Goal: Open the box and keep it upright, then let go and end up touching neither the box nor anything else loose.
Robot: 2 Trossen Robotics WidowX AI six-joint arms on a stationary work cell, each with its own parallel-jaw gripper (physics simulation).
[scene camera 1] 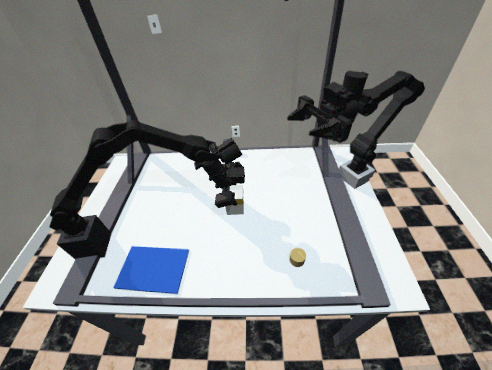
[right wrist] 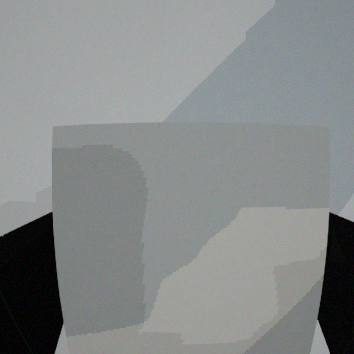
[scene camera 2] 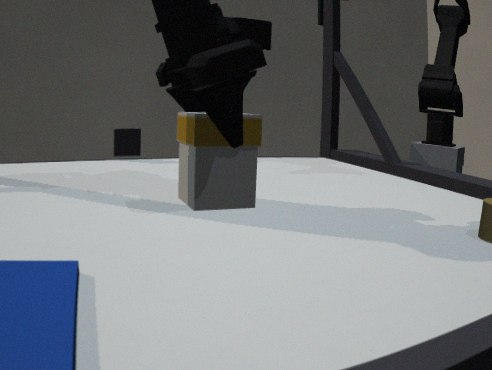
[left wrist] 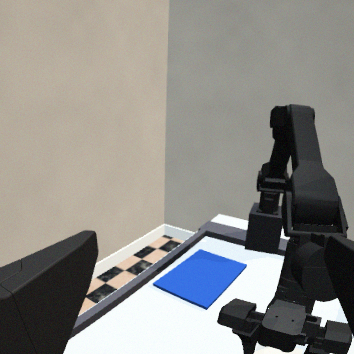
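Where they show: left gripper, fingertip midpoint: (scene camera 1: 298, 125) (left wrist: 216, 247); right gripper, fingertip midpoint: (scene camera 1: 236, 197) (right wrist: 188, 214) (scene camera 2: 225, 142); left arm's base, link origin: (scene camera 1: 357, 167) (scene camera 2: 439, 144); right arm's base, link origin: (scene camera 1: 76, 228) (left wrist: 267, 209).
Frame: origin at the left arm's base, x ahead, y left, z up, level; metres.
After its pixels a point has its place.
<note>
The box (scene camera 1: 235, 210) {x 0.526, y -0.096, z -0.032 m} (scene camera 2: 220, 177) {x 0.534, y -0.101, z -0.026 m}, a small grey block shape, stands upright near the middle of the table. Its lid (scene camera 1: 240, 202) {x 0.507, y -0.083, z 0.016 m} (scene camera 2: 200, 131) {x 0.554, y -0.110, z 0.019 m} (right wrist: 191, 190) {x 0.496, y -0.116, z 0.036 m}, with an amber band and pale grey top, sits level on it with no visible gap. My right gripper (scene camera 1: 233, 193) {x 0.504, y -0.121, z 0.006 m} (scene camera 2: 229, 134) {x 0.504, y -0.121, z 0.006 m} (right wrist: 188, 214) {x 0.504, y -0.121, z 0.006 m} points down over the box and is shut on the lid, one finger against each of two opposite sides. The far finger is hidden in the second scene view. My left gripper (scene camera 1: 303, 125) {x 0.352, y 0.000, z 0.316 m} (left wrist: 216, 247) {x 0.352, y 0.000, z 0.316 m} is open and empty, raised high at the back right, well away from the box.
A blue mat (scene camera 1: 152, 270) {x 0.866, y -0.033, z -0.050 m} (scene camera 2: 37, 310) {x 0.791, y 0.003, z -0.050 m} (left wrist: 202, 280) {x 0.834, y -0.041, z -0.050 m} lies at the front left. A brass-coloured cylinder (scene camera 1: 298, 257) {x 0.448, y 0.180, z -0.023 m} (scene camera 2: 487, 220) {x 0.462, y 0.156, z -0.038 m} stands at the front right. Dark frame rails (scene camera 1: 220, 301) {x 0.714, y 0.169, z -0.038 m} edge the table, and posts (scene camera 1: 331, 55) {x 0.008, y -0.241, z 0.377 m} rise at the back.
</note>
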